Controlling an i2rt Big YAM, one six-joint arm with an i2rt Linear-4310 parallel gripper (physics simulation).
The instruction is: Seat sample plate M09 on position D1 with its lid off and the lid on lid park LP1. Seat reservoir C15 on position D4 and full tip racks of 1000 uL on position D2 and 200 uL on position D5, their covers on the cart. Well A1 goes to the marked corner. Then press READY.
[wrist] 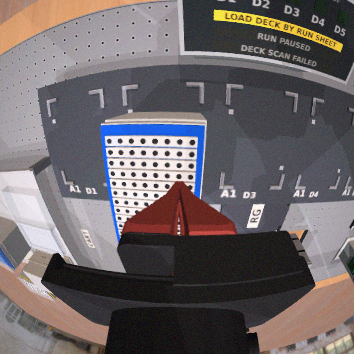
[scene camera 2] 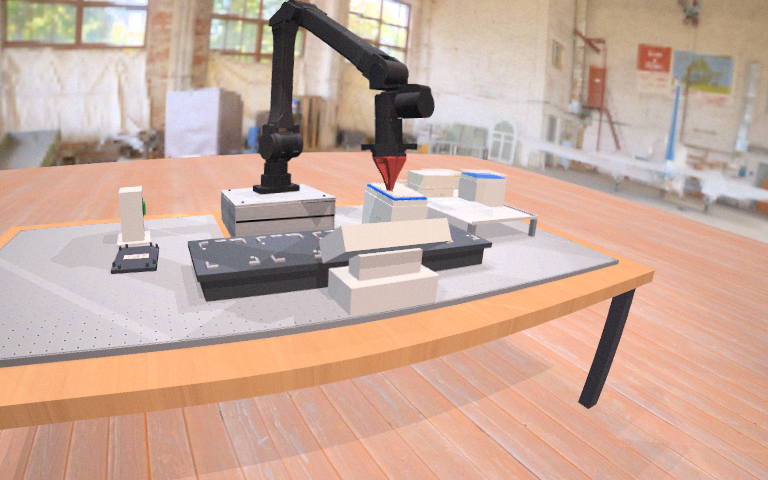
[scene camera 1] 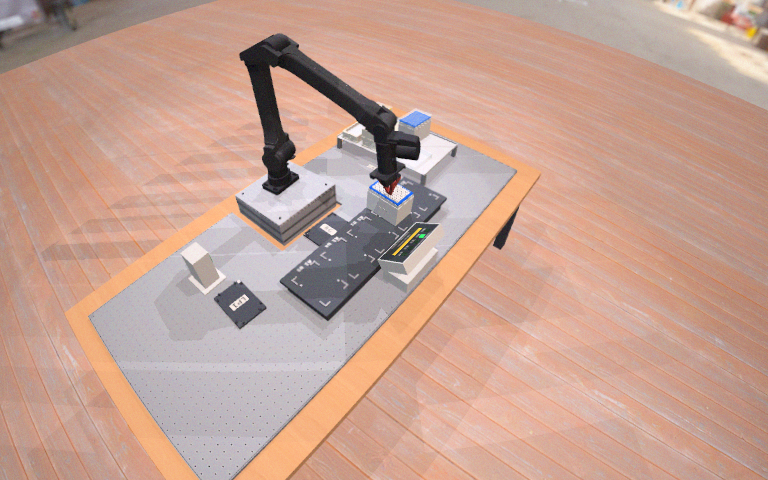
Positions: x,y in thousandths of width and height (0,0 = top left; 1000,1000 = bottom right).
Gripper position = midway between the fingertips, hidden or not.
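Observation:
A cart shelf (scene camera 1: 572,307) is part of the scene, and the same camera shows the robot's gripper (scene camera 1: 507,405). The gripper (scene camera 2: 507,397) can also be seen from elsewhere, with the wrist view showing the gripper (wrist: 504,530) too.

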